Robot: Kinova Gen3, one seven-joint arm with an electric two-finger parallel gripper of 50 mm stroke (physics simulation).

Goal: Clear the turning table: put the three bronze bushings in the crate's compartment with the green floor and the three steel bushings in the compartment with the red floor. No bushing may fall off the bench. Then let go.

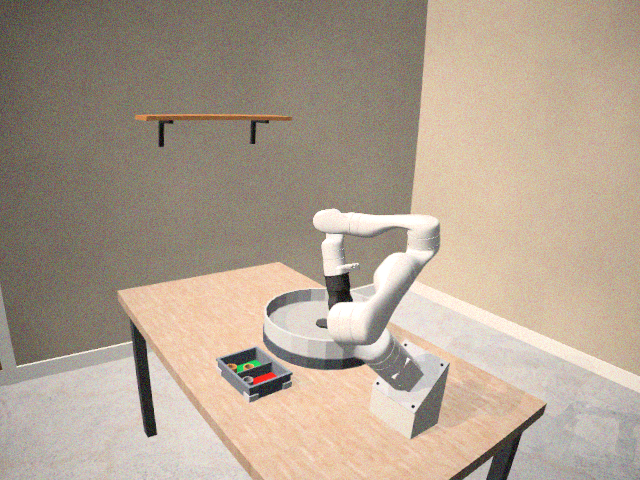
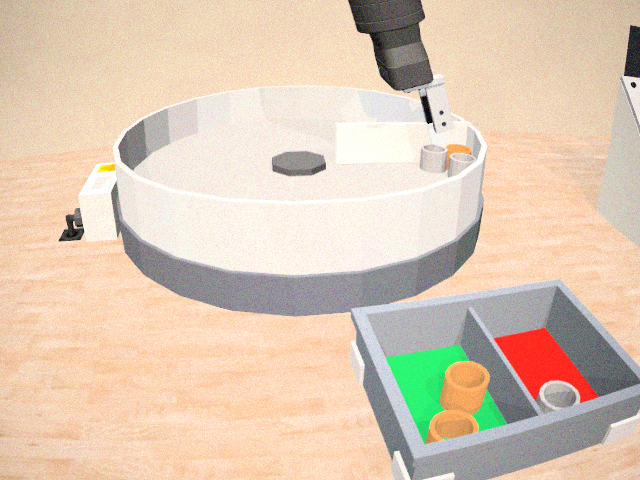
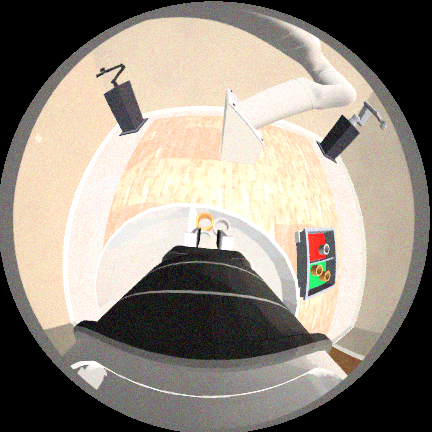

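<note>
The turning table (image 1: 297,335) (image 2: 299,237) is a round tray with a high white wall. A bronze bushing (image 2: 458,150) (image 3: 204,221) and two steel bushings, one (image 2: 433,158) nearer the hub and one (image 2: 461,165) at the wall, stand close together by its white barrier. My gripper (image 2: 434,126) (image 3: 208,235) is open and empty, tilted, a little above them. In the crate (image 2: 385,387) (image 3: 301,272), two bronze bushings, one (image 2: 465,387) (image 3: 317,270) and another (image 2: 452,428) (image 3: 326,276), stand on the green floor. A steel bushing (image 2: 558,396) (image 3: 324,249) stands on the red floor.
The white barrier (image 2: 377,143) reaches inward from the turning table's wall beside the bushings. A dark hub (image 2: 298,163) (image 1: 322,323) sits at its centre. The arm's base block (image 1: 408,413) (image 3: 240,142) stands on the bench (image 1: 320,423). A white box (image 2: 98,206) adjoins the turning table.
</note>
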